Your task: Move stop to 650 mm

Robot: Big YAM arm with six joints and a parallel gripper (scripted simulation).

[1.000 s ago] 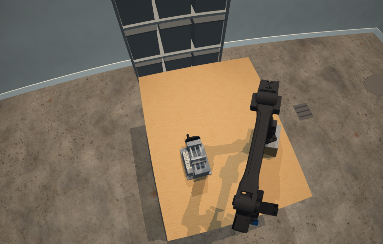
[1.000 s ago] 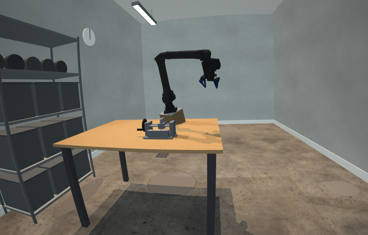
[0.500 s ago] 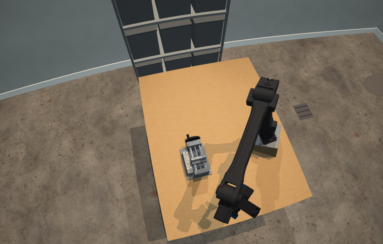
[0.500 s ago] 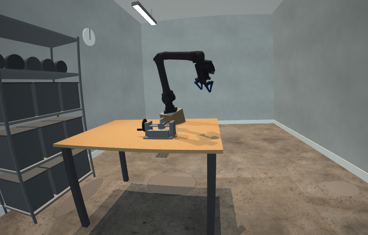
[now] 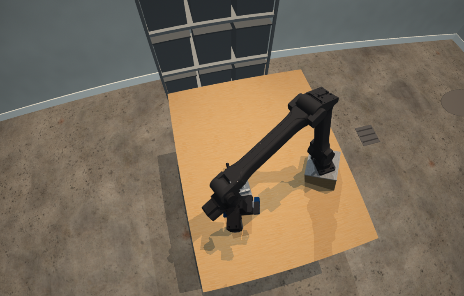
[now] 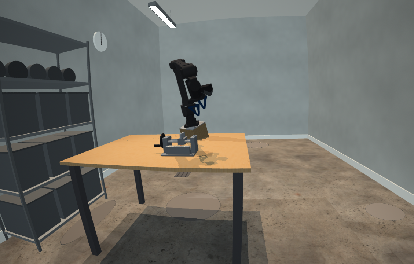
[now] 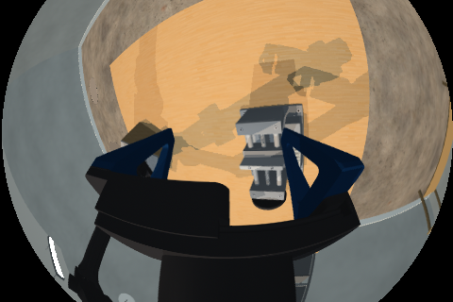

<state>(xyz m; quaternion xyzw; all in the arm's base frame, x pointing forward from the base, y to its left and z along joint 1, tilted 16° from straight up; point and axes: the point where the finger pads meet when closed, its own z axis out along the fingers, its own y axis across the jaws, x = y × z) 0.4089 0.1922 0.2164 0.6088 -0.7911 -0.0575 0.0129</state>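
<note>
My hand is 270 mm to the left of the black handwheel and 200 mm above it. Round my hand: grey stop fixture (10 mm behind, 130 mm to the right, 160 mm below); then handwheel handle (290 mm to the right, 200 mm below).
</note>
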